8 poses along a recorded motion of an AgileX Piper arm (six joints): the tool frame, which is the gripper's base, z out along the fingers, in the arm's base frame.
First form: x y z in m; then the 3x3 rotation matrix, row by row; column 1 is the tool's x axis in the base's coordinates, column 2 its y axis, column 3 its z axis. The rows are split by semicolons.
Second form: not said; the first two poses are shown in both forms.
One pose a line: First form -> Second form
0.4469 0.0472 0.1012; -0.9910 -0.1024 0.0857; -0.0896 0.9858 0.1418; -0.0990 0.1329 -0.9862 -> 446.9 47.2 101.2; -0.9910 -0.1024 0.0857; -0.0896 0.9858 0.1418; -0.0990 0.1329 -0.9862
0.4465 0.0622 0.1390; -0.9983 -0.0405 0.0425; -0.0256 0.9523 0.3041; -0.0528 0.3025 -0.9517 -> 446.5 62.2 139.0; -0.9983 -0.0405 0.0425; -0.0256 0.9523 0.3041; -0.0528 0.3025 -0.9517
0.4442 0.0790 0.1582; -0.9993 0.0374 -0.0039; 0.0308 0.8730 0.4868; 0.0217 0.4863 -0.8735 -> 444.2 79.0 158.2; -0.9993 0.0374 -0.0039; 0.0308 0.8730 0.4868; 0.0217 0.4863 -0.8735
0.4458 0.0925 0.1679; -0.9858 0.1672 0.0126; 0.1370 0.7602 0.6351; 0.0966 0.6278 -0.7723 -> 445.8 92.5 167.9; -0.9858 0.1672 0.0126; 0.1370 0.7602 0.6351; 0.0966 0.6278 -0.7723
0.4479 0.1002 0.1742; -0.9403 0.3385 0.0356; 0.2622 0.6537 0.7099; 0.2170 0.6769 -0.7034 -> 447.9 100.2 174.2; -0.9403 0.3385 0.0356; 0.2622 0.6537 0.7099; 0.2170 0.6769 -0.7034
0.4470 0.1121 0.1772; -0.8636 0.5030 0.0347; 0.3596 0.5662 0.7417; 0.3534 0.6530 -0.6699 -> 447.0 112.1 177.2; -0.8636 0.5030 0.0347; 0.3596 0.5662 0.7417; 0.3534 0.6530 -0.6699
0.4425 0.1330 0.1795; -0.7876 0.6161 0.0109; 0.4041 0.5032 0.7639; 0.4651 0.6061 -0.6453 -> 442.5 133.0 179.5; -0.7876 0.6161 0.0109; 0.4041 0.5032 0.7639; 0.4651 0.6061 -0.6453
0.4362 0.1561 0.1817; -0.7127 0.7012 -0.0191; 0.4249 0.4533 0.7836; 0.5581 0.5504 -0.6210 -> 436.2 156.1 181.7; -0.7127 0.7012 -0.0191; 0.4249 0.4533 0.7836; 0.5581 0.5504 -0.6210
